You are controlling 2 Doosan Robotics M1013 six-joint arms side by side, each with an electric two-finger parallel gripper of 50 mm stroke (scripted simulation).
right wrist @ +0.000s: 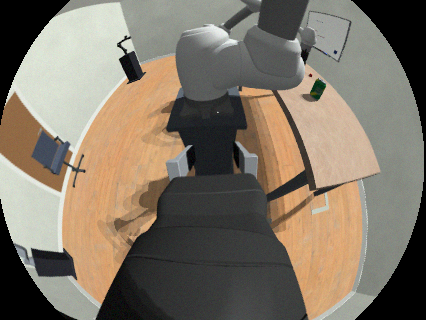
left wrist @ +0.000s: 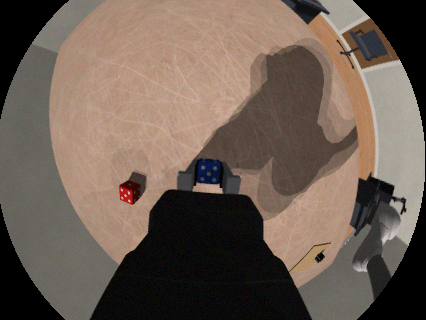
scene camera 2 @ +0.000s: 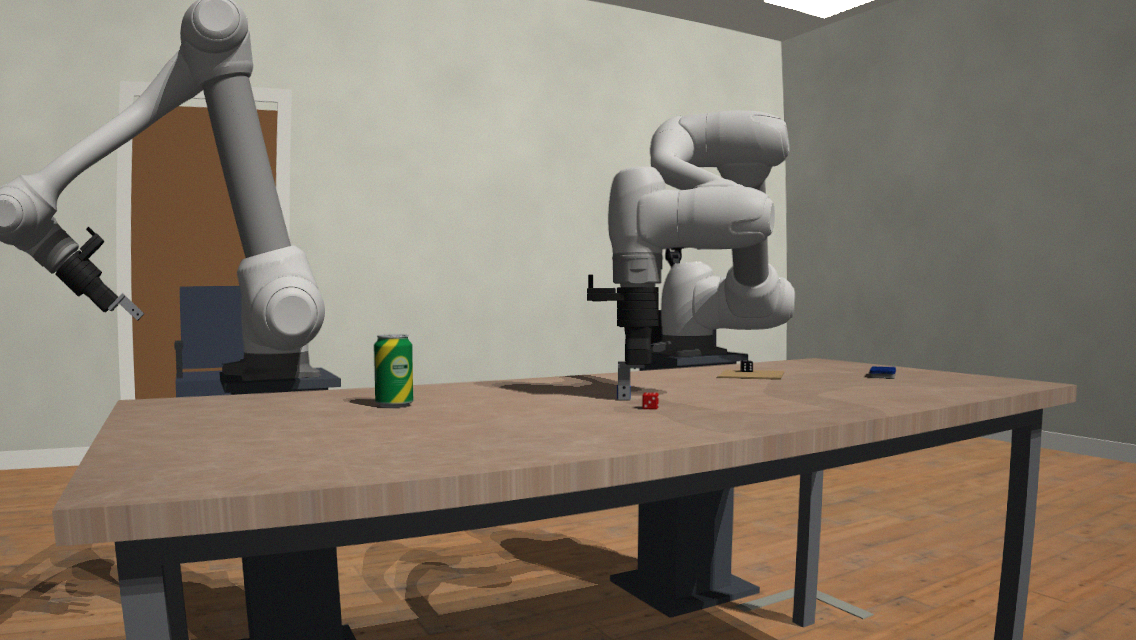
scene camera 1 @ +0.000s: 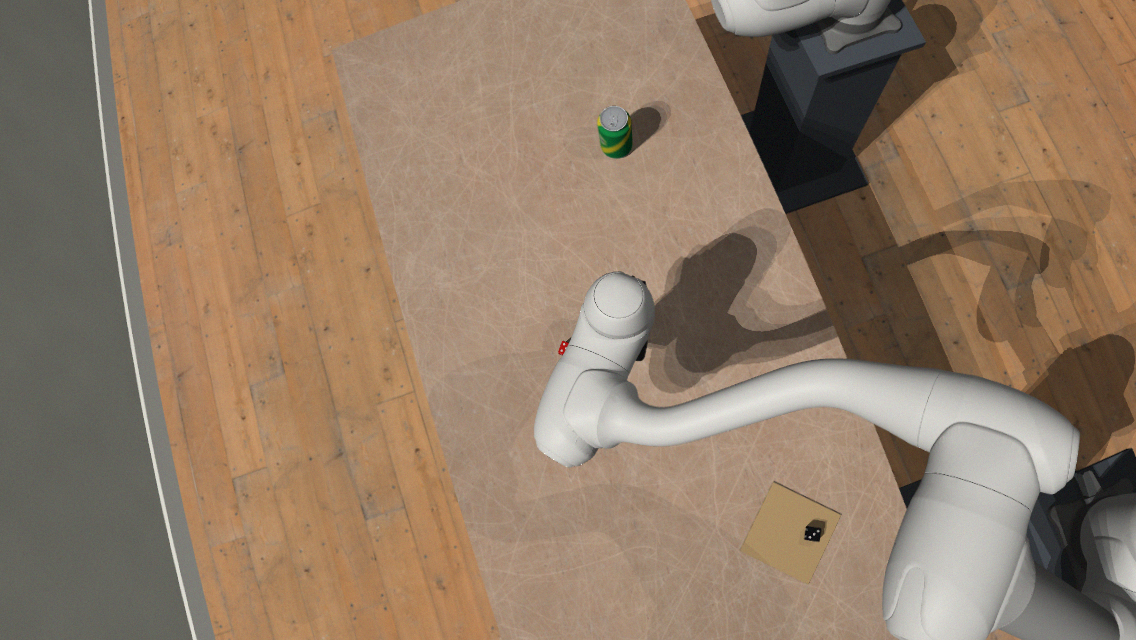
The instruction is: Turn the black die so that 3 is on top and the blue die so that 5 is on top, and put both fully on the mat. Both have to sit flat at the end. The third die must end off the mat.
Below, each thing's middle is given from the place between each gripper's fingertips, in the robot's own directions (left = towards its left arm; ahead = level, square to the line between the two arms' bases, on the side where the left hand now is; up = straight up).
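The tan mat [scene camera 1: 776, 537] is 2 cm below my left hand [scene camera 2: 623, 398], and it lies 15 cm behind that hand and 44 cm to the left of it. Going by its middle, the tan mat is nearer to my left hand than to my right hand.
The mat is 16 cm below my right hand [scene camera 2: 141, 317], 53 cm ahead of it and 128 cm to the left of it.
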